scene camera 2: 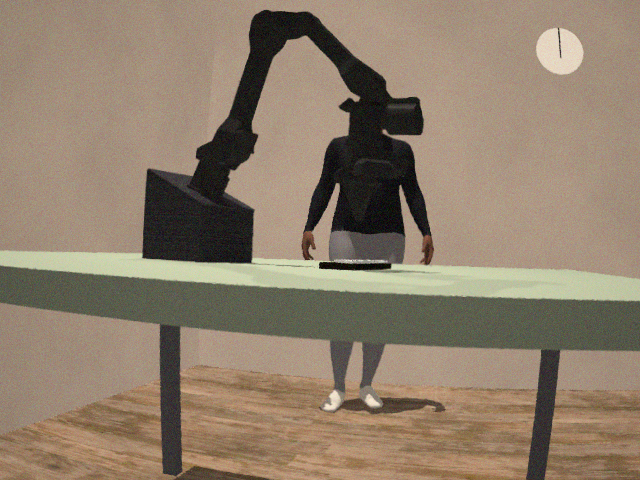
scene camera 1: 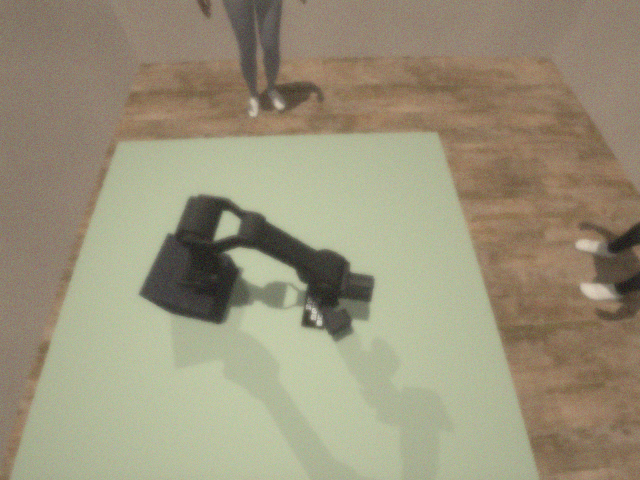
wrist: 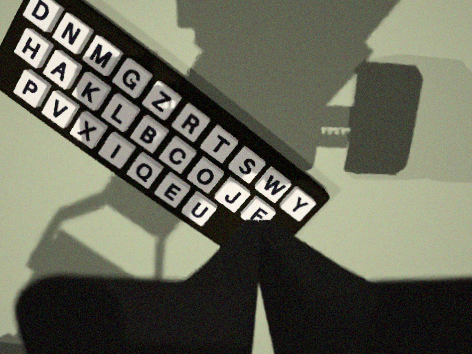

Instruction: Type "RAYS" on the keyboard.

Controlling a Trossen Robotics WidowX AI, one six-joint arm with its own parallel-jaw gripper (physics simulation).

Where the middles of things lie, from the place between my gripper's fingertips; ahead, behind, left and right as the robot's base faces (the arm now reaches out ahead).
Now: hand 50 mm to the right of the black keyboard [wrist: 223,222] and 80 mm above it.
